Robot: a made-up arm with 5 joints.
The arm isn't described. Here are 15 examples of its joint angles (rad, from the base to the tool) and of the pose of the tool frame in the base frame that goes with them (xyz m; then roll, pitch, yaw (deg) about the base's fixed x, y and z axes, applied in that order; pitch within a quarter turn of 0, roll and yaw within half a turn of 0).
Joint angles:
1: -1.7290 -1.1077 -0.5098 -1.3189 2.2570
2: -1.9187 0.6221 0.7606 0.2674 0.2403
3: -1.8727 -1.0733 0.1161 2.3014 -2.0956
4: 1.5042 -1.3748 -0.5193 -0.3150 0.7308
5: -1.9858 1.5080 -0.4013 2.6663 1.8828
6: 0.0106 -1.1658 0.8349 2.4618 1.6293
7: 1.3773 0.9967 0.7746 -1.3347 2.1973
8: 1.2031 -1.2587 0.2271 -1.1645 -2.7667
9: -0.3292 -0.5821 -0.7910 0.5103 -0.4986
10: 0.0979 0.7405 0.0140 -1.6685 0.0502
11: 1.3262 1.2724 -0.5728 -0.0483 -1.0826
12: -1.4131 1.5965 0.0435 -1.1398 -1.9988
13: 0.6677 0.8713 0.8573 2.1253 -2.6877
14: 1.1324 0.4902 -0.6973 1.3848 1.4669
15: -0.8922 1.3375 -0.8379 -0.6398 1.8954
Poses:
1: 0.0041 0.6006 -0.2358 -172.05 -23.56 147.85
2: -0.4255 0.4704 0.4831 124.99 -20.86 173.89
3: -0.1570 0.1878 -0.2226 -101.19 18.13 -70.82
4: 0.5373 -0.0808 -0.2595 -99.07 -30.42 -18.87
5: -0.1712 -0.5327 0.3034 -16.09 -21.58 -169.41
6: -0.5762 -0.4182 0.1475 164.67 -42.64 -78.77
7: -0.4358 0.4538 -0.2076 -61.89 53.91 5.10
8: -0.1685 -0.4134 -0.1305 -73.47 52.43 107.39
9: -0.1449 -0.3841 0.4258 158.23 -26.29 -49.23
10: -0.4379 0.3657 0.4417 61.45 13.25 109.15
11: -0.3085 -0.1389 -0.3134 -98.72 23.11 -93.85
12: -0.2951 -0.0850 0.3810 69.42 -19.83 107.53
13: -0.3758 0.1618 -0.1693 -87.69 -55.98 106.29
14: -0.7755 -0.2594 0.0096 -174.54 -49.45 -117.71
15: -0.7843 0.1806 -0.0122 150.06 72.15 -105.59
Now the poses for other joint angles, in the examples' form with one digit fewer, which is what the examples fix.
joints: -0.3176 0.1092 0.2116 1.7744 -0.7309
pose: -0.067 -0.184 -0.210 -91.2 15.0 -58.3
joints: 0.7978 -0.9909 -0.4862 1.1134 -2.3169
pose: -0.210 -0.045 0.349 63.8 27.0 127.0
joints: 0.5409 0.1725 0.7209 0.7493 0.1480
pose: -0.035 -0.608 -0.092 -56.1 -10.2 -114.1
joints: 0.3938 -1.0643 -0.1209 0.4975 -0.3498
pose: -0.021 -0.523 -0.091 -161.8 11.3 -41.0
